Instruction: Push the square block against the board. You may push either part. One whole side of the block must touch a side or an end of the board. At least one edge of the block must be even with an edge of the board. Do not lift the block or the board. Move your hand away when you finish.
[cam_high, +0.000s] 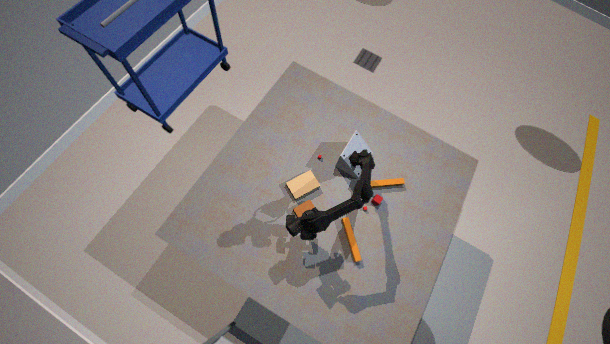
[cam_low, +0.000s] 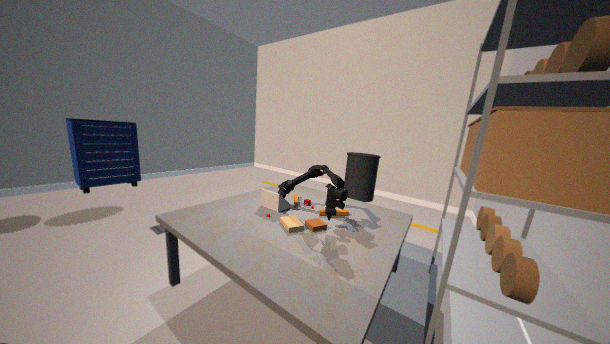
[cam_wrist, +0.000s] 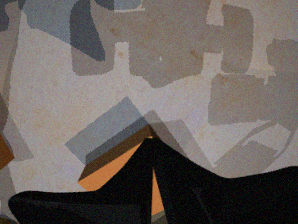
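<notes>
Right now the orange-brown square block is 7 cm behind my gripper tip, 5 cm below it and 4 cm to the right of it. The rest, counted from my gripper tip: pale wooden slab 18 cm behind, 15 cm to the right, 5 cm below.
</notes>
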